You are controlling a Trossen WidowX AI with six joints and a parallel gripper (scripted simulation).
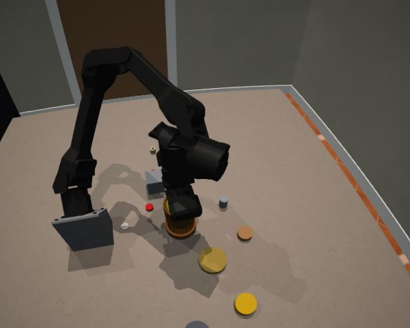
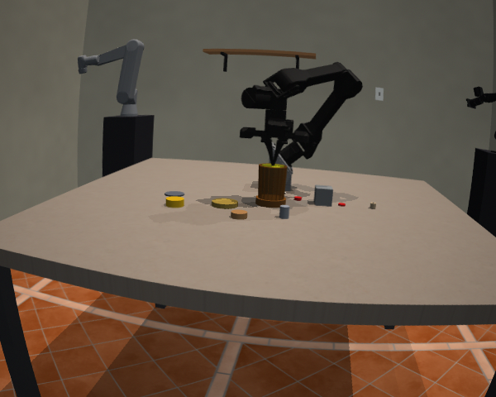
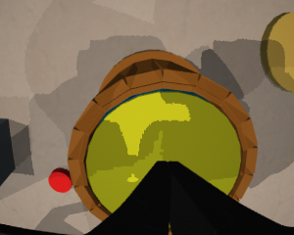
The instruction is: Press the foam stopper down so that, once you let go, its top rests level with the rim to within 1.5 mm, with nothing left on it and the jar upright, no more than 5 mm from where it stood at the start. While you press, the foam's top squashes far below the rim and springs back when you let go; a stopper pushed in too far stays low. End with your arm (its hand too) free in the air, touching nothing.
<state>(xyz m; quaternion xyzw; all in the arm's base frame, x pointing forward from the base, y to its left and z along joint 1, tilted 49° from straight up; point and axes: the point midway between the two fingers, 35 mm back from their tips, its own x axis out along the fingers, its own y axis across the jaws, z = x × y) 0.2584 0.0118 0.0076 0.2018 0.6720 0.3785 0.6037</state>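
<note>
Now: the foam stopper 50 mm below my hand. The rest, counted from my hand: small grey cylinder: 130 mm below, 130 mm ahead, 60 mm to the left; then olive disc: 130 mm below, 110 mm to the right, 80 mm ahead; then red button: 140 mm below, 90 mm behind, 60 mm to the left.
</note>
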